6 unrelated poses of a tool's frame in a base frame.
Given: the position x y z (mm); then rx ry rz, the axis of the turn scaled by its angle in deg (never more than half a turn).
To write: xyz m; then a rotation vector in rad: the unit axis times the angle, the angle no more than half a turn. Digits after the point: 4 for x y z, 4 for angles.
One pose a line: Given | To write
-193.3, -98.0, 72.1, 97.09, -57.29, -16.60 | -0.1933, -0.0980, 0.0721, 1.6945, -0.9999, -0.2897
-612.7, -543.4, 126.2, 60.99, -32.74, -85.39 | -0.6127, -0.5434, 0.1262, 1.0645, -0.5714, -1.4903
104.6, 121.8, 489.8, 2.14, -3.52, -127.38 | 0.1046, 0.1218, 0.4898, 0.0374, -0.0614, -2.2232
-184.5, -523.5, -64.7, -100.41, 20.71, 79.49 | -0.1845, -0.5235, -0.0647, -1.7525, 0.3615, 1.3874
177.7, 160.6, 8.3, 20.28, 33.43, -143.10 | 0.1777, 0.1606, 0.0083, 0.3540, 0.5835, -2.4976
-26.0, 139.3, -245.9, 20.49, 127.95, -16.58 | -0.0260, 0.1393, -0.2459, 0.3576, 2.2331, -0.2894
